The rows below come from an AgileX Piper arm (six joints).
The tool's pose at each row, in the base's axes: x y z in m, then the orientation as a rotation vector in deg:
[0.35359 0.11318 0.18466 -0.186 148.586 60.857]
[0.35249 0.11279 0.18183 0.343 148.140 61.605]
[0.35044 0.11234 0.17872 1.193 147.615 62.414]
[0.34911 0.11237 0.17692 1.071 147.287 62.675]
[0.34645 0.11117 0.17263 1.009 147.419 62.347]
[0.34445 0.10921 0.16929 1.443 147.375 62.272]
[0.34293 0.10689 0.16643 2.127 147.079 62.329]
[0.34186 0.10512 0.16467 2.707 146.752 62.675]
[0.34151 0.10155 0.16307 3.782 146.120 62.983]
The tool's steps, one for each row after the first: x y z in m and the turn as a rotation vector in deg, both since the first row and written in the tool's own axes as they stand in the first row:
[0.00186 -0.00207 0.00128 -0.535 -0.296 0.386]
[0.00470 -0.00425 0.00240 -1.092 -0.719 0.972]
[0.00651 -0.00528 0.00321 -1.361 -0.891 0.859]
[0.01020 -0.00873 0.00442 -1.123 -0.864 0.777]
[0.01287 -0.01216 0.00469 -1.035 -1.038 1.026]
[0.01490 -0.01558 0.00454 -1.069 -1.452 1.393]
[0.01623 -0.01792 0.00417 -1.310 -1.773 1.757]
[0.01662 -0.02154 0.00269 -1.550 -2.491 2.346]

